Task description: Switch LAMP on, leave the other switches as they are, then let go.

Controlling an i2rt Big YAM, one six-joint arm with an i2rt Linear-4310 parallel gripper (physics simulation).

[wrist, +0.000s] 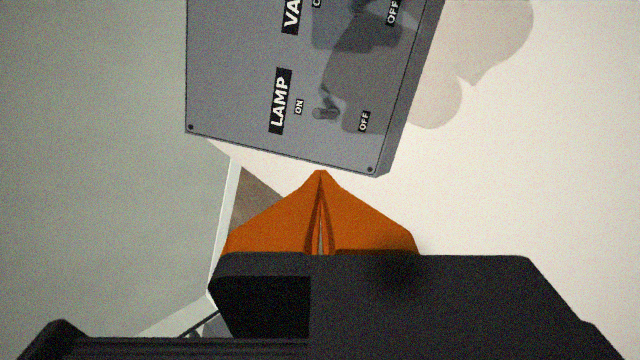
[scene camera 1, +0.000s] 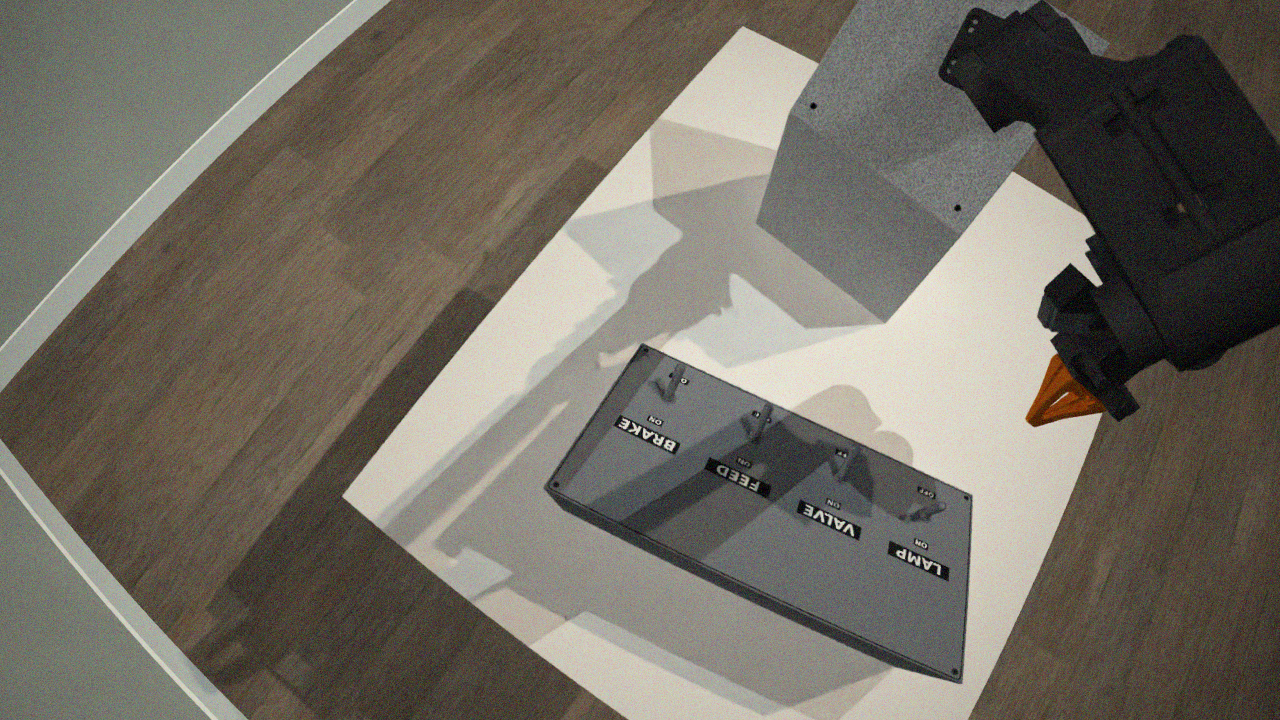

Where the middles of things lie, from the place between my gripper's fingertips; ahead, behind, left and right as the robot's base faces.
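Position of my gripper relative to the grey switch panel (scene camera 1: 769, 518): 170 mm above it, 190 mm short of it, 190 mm to the left of it.
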